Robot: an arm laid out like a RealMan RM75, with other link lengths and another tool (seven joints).
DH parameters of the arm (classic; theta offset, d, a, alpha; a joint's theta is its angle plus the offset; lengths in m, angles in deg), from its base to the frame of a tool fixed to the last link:
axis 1: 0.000 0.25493 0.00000 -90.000
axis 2: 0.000 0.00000 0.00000 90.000
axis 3: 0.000 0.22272 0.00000 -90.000
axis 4: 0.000 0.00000 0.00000 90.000
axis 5: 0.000 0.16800 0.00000 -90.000
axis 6: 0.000 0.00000 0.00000 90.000
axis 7: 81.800 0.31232 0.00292 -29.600
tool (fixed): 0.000 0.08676 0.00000 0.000
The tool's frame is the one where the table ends.
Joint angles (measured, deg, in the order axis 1, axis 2, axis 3, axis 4, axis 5, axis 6, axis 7), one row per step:
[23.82 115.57 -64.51 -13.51 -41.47 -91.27 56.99]
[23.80 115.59 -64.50 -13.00 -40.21 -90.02 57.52]
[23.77 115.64 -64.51 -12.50 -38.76 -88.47 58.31]
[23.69 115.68 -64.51 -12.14 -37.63 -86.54 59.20]
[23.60 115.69 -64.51 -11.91 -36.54 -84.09 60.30]
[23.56 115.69 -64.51 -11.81 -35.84 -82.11 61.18]
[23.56 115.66 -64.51 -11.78 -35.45 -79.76 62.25]
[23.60 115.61 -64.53 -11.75 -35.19 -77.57 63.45]
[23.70 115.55 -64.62 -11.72 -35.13 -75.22 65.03]
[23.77 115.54 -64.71 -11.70 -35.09 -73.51 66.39]
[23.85 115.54 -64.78 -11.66 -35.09 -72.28 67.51]
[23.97 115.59 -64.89 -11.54 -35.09 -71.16 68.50]
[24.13 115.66 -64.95 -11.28 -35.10 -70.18 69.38]
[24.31 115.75 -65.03 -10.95 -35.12 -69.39 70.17]
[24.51 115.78 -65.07 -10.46 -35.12 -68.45 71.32]
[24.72 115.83 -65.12 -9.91 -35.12 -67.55 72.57]
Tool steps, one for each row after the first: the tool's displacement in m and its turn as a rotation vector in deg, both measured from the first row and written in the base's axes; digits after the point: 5 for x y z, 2 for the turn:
[0.01061 0.00856 0.00375 0.15 0.82 -2.11]
[0.02345 0.01828 0.00781 0.21 1.89 -4.59]
[0.03800 0.02824 0.00945 -0.01 2.73 -7.28]
[0.05535 0.03934 0.01021 -0.38 3.54 -10.38]
[0.06874 0.04742 0.01001 -0.75 4.10 -12.73]
[0.08341 0.05584 0.00748 -1.45 4.50 -15.26]
[0.09701 0.06314 0.00457 -2.26 4.98 -17.59]
[0.11101 0.07022 -0.00019 -3.45 5.58 -19.99]
[0.12137 0.07496 -0.00393 -4.42 6.23 -21.77]
[0.12880 0.07822 -0.00694 -5.22 6.81 -23.07]
[0.13540 0.08098 -0.01064 -6.03 7.34 -24.26]
[0.14167 0.08330 -0.01454 -6.80 7.88 -25.39]
[0.14685 0.08502 -0.01870 -7.58 8.40 -26.35]
[0.15436 0.08703 -0.02304 -8.54 9.21 -27.67]
[0.16192 0.08871 -0.02779 -9.57 10.14 -29.01]

